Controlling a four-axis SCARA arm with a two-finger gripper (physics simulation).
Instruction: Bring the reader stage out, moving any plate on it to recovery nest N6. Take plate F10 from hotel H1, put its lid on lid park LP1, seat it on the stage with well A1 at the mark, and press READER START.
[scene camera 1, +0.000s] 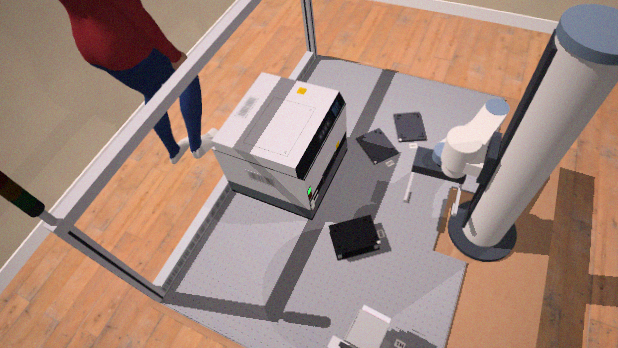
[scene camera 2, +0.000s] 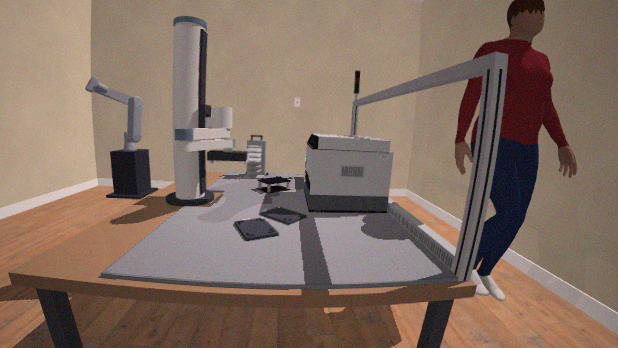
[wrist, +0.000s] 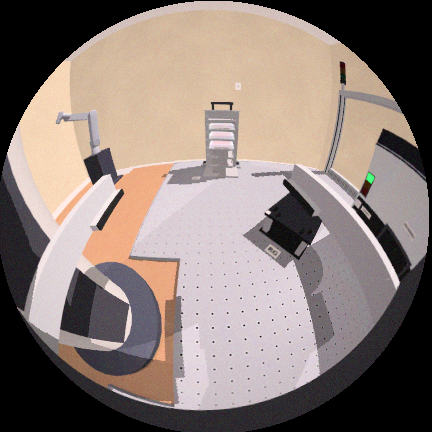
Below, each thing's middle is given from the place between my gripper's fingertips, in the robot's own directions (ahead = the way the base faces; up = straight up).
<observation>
I see the LP1 pad (scene camera 1: 377, 146) 340 mm to the right of my hand, 290 mm ahead of it and 190 mm below it.
</observation>
